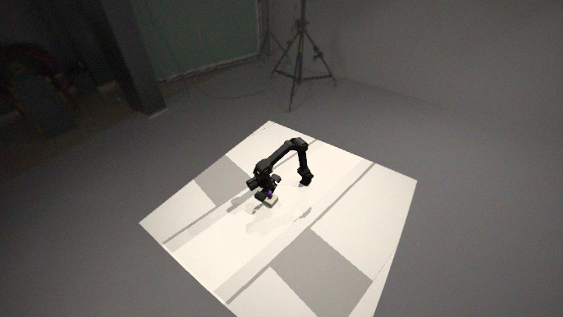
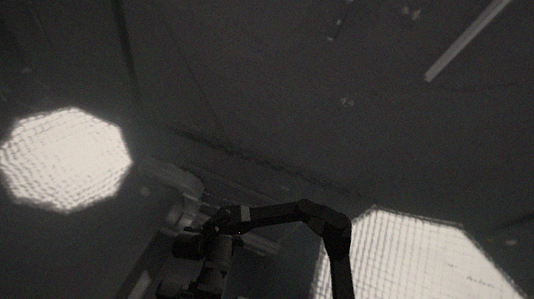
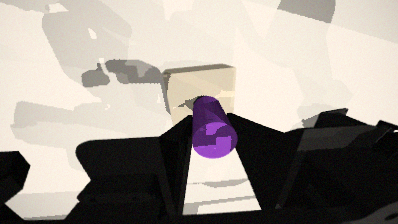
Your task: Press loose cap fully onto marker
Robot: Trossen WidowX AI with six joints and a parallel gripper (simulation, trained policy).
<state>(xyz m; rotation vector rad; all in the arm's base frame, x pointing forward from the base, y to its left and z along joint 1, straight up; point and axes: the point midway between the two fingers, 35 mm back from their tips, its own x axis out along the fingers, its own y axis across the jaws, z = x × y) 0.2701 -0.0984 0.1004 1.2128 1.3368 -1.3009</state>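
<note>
Now: gripper tip 1 cm below the purple cap.
</note>
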